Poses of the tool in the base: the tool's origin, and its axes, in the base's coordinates. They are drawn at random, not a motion.
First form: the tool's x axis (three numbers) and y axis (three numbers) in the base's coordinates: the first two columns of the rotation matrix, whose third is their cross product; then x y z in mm.
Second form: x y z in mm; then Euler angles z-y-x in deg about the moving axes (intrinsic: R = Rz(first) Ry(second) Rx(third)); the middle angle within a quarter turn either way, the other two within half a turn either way. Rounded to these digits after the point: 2 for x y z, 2 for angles.
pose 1, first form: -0.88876 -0.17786 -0.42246 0.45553 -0.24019 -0.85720 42.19 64.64 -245.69
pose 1, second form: 42.19 64.64 -245.69 -168.68 24.99 -71.04
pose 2, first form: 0.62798 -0.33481 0.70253 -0.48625 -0.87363 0.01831 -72.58 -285.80 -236.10
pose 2, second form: -72.58 -285.80 -236.10 -28.06 -44.63 178.53
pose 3, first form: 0.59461 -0.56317 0.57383 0.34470 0.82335 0.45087 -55.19 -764.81 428.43
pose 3, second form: -55.19 -764.81 428.43 -43.44 -35.02 33.40
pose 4, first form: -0.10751 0.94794 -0.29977 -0.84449 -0.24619 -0.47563 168.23 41.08 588.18
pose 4, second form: 168.23 41.08 588.18 96.47 17.44 -29.90
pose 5, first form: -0.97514 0.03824 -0.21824 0.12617 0.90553 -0.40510 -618.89 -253.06 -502.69
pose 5, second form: -618.89 -253.06 -502.69 177.75 12.61 -155.47
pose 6, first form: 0.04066 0.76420 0.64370 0.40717 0.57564 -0.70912 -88.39 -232.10 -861.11
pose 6, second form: -88.39 -232.10 -861.11 86.95 -40.07 -112.09
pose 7, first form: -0.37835 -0.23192 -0.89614 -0.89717 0.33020 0.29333 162.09 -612.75 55.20
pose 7, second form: 162.09 -612.75 55.20 -148.49 63.66 138.62
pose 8, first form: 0.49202 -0.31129 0.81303 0.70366 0.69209 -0.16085 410.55 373.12 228.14
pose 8, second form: 410.55 373.12 228.14 -32.32 -54.39 -16.04
